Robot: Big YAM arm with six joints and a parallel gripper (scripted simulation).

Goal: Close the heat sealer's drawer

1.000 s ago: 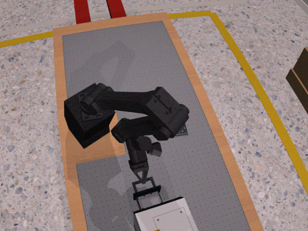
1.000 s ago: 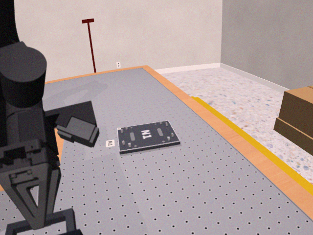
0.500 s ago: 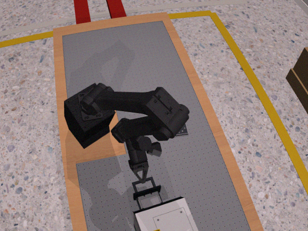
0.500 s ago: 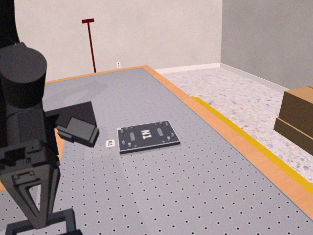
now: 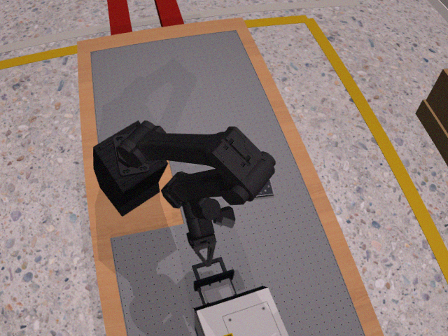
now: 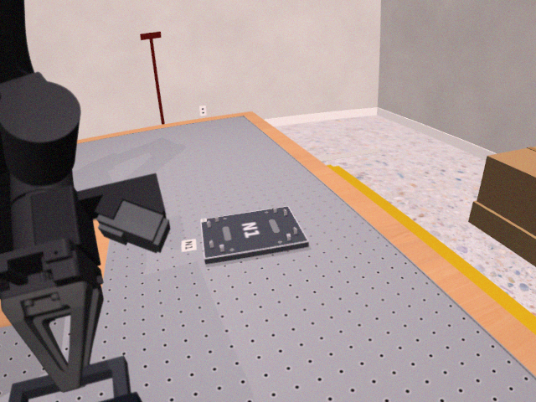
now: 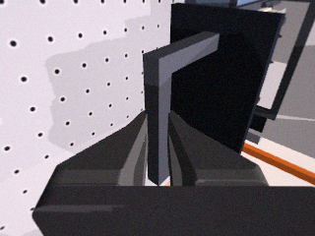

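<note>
Now: the black drawer 12 cm to the right of my hand and 1 cm below it.
</note>
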